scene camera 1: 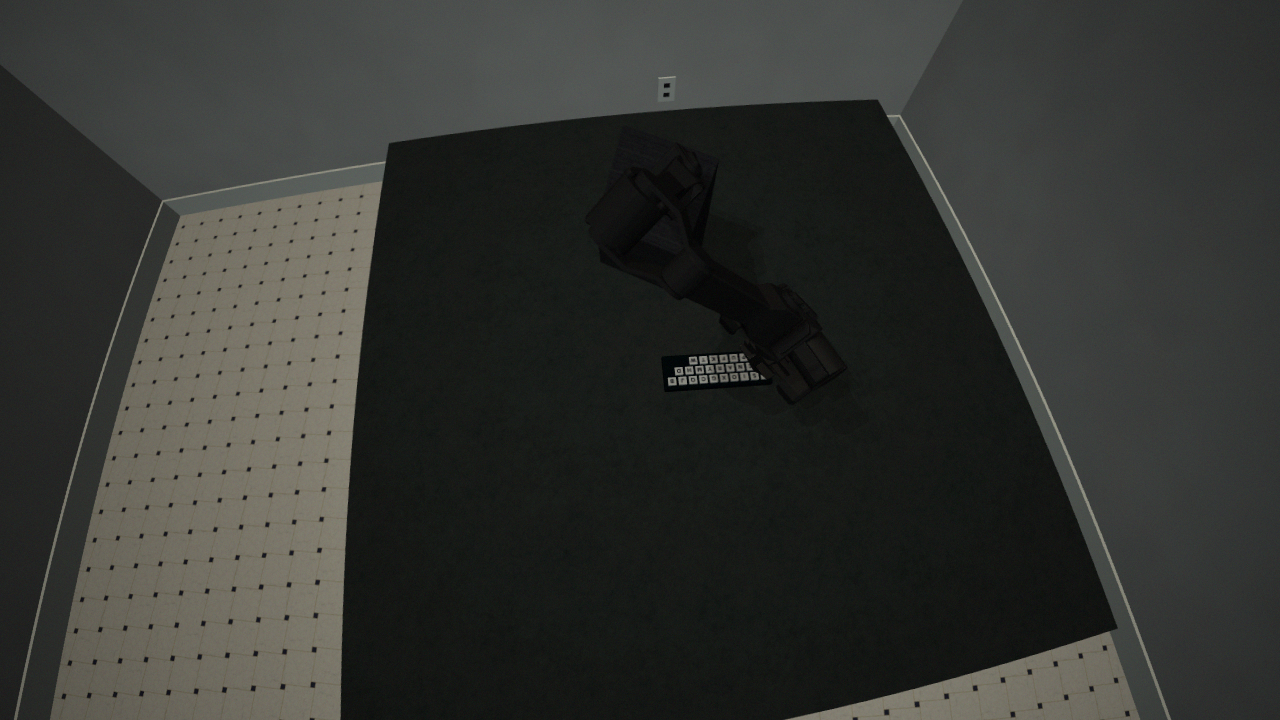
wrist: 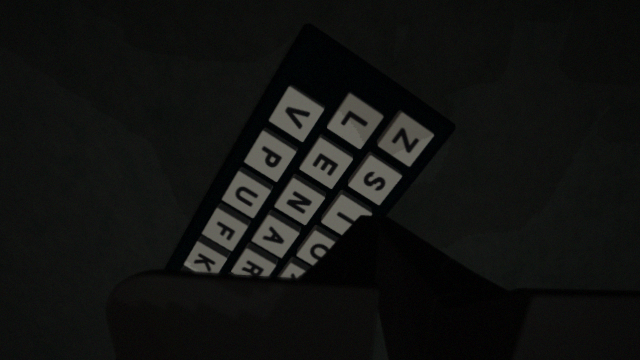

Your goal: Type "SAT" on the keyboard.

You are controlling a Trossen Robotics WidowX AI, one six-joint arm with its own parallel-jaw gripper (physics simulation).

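Frame: origin at the arm's base, x ahead, y left, z up, level; metres.
Seen in the pictures: gripper, fingertip midpoint: (scene camera 1: 755, 369) (wrist: 371, 230); arm's base at its link origin: (scene camera 1: 682, 176).
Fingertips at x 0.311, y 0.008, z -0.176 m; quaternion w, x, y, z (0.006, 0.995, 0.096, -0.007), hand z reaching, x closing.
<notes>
Offsets run from my fingertips to a thing's middle. Level surfaces: height alone.
The keyboard (scene camera 1: 671, 362) (wrist: 315, 55) is a dark slab with white letter keys, lying flat on the dark table top. In the wrist view, the S key {0.002 m ahead, 0.005 m left, 0.034 m down} (wrist: 375, 179) and the A key {0.031 m back, 0.029 m right, 0.034 m down} (wrist: 275, 236) show clearly. The T key does not show there, as the gripper parts cover the keyboard's lower end. My gripper (wrist: 371, 230) is shut and empty. Its dark tip overlaps the edge of the I key, close to the S key in the wrist view. In the scene view the gripper is over the keyboard's right end and hides part of it. Height above the keys is unclear.
The dark table top {0.047 m down} (scene camera 1: 537, 537) carries the arm's base block (scene camera 1: 640, 147) at the back. A wall socket (scene camera 1: 666, 88) is behind the table. Tiled floor (scene camera 1: 232, 447) lies to the left, with grey walls around.
</notes>
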